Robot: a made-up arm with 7 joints.
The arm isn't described. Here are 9 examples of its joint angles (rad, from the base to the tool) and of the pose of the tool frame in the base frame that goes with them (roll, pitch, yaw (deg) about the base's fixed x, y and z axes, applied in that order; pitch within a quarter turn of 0, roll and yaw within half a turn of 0; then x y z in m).
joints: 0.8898 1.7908 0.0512 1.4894 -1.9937 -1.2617 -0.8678
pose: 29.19 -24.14 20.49 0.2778 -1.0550 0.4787
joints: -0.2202 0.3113 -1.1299 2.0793 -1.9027 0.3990 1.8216
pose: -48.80 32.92 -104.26 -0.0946 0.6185 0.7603
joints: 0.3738 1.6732 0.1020 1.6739 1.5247 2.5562 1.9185
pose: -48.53 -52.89 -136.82 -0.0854 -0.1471 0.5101
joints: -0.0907 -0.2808 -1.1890 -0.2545 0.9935 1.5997 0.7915
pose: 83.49 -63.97 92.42 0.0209 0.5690 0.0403
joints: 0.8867 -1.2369 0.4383 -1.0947 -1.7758 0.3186 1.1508
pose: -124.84 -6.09 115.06 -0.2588 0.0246 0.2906
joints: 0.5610 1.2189 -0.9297 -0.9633 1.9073 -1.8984 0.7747
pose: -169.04 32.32 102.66 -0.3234 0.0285 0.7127
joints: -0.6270 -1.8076 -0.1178 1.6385 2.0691 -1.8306 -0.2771
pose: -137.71 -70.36 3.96 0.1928 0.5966 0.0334
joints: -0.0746 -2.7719 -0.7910 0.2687 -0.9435 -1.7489 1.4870
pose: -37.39 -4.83 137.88 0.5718 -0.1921 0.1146
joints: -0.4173 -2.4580 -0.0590 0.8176 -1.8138 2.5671 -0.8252
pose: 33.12 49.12 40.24 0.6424 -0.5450 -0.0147
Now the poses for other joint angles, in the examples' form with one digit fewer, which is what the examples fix.
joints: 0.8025 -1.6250 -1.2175 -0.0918 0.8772 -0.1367 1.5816
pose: -123.8 47.4 -120.7 -0.229 -0.200 0.276
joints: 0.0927 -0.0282 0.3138 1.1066 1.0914 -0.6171 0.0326
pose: -51.9 53.6 -58.3 -0.128 -0.086 0.808
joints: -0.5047 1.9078 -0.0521 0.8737 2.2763 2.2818 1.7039
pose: -57.6 58.1 -167.7 -0.216 -0.189 0.686
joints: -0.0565 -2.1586 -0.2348 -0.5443 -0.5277 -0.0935 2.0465
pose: -38.6 32.8 -59.2 -0.227 -0.110 0.119
